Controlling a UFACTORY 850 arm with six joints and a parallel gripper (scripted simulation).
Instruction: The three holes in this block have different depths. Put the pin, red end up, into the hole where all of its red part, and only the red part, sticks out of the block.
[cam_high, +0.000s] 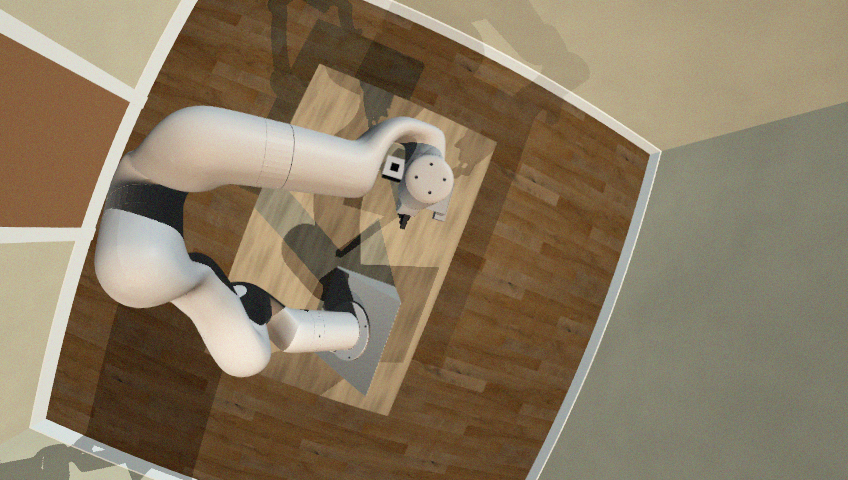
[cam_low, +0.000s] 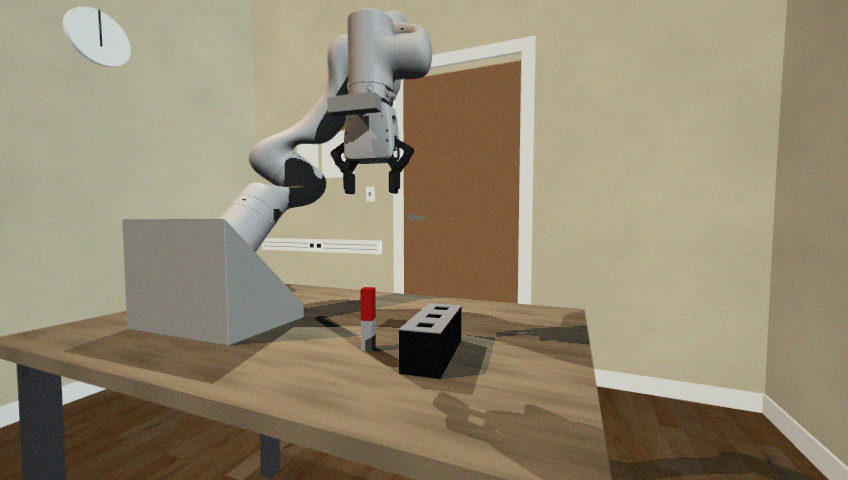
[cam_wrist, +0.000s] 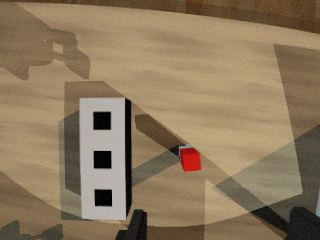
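Right now my hand is 220 mm above the pin and 10 mm to the left of it. Also, from my hand: black block (270 mm below, 120 mm ahead, 20 mm to the left).
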